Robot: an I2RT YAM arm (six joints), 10 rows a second.
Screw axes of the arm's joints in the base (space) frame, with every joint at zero. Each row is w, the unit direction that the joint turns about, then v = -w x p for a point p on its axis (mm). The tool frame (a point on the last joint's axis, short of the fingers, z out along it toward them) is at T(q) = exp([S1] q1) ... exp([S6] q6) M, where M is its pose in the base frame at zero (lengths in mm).
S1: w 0 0 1 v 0.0 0.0 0.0
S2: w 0 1 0 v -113.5 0.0 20.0
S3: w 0 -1 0 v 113.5 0.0 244.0
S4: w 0 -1 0 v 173.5 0.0 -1.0
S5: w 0 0 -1 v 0.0 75.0 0.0
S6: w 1 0 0 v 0.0 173.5 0.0
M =
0 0 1 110.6
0 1 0 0.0
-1 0 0 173.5
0 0 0 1
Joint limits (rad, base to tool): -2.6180..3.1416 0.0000..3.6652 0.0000..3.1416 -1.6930..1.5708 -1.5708..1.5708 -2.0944..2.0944
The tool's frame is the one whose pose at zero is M.
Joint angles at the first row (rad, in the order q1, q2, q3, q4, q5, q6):
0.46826 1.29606 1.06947 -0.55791 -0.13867 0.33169
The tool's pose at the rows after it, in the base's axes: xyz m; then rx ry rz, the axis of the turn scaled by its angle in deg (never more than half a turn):
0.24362 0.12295 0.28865 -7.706 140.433 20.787
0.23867 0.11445 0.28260 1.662 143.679 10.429
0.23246 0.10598 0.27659 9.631 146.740 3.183
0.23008 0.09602 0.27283 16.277 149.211 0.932
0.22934 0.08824 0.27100 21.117 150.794 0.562
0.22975 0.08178 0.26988 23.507 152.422 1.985
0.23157 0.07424 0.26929 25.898 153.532 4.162
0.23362 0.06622 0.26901 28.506 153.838 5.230
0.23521 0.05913 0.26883 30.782 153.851 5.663
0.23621 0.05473 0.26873 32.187 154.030 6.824
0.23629 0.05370 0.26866 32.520 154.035 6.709
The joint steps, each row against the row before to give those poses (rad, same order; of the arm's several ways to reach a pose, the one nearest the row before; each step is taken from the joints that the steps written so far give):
0.00000 0.00000 0.00000 -0.06601 0.14535 0.02441
-0.00040 0.00000 -0.00002 -0.09342 0.14799 0.08468
-0.00685 -0.00002 -0.00266 -0.09578 0.08623 0.08584
-0.03052 0.00000 -0.00192 -0.06255 0.00763 0.06219
-0.02937 0.00003 0.00002 -0.03699 -0.01297 0.03928
-0.03052 -0.00001 0.00001 -0.01947 -0.03814 0.00763
-0.03813 0.00003 -0.00001 -0.00762 -0.04502 0.00003
-0.03777 -0.00002 -0.00001 -0.00381 -0.02594 -0.00002
-0.03207 -0.00001 0.00001 -0.00307 -0.01489 -0.00039
-0.02172 0.00000 0.00001 -0.00078 -0.02134 -0.00036
-0.00421 0.00000 -0.00002 -0.00150 -0.00001 -0.00001

